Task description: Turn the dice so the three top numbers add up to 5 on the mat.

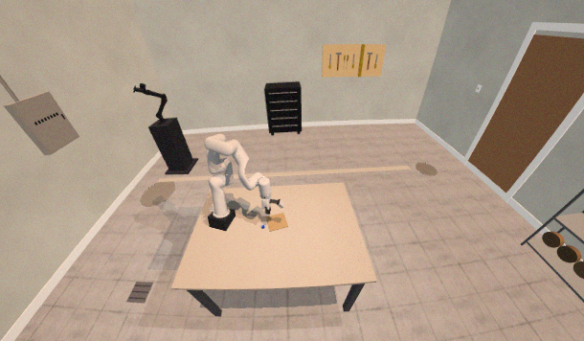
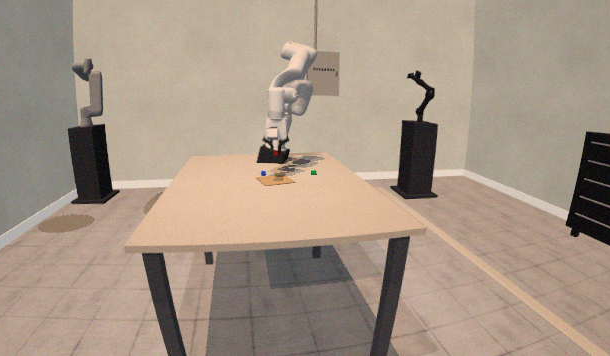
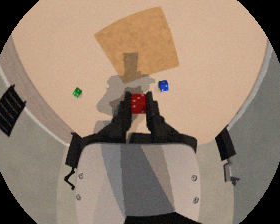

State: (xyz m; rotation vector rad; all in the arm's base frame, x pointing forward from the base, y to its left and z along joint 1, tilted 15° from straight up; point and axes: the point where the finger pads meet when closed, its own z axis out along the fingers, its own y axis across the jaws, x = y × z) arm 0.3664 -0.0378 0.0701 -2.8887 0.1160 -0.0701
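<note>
Now: hand 5 cm short of the brown mat, 1 cm to the left of it and 12 cm above it. Round my hand: red die 1 cm below; then green die 4 cm behind, 18 cm to the left, 12 cm below; then blue die 5 cm behind, 6 cm to the right, 12 cm below.
</note>
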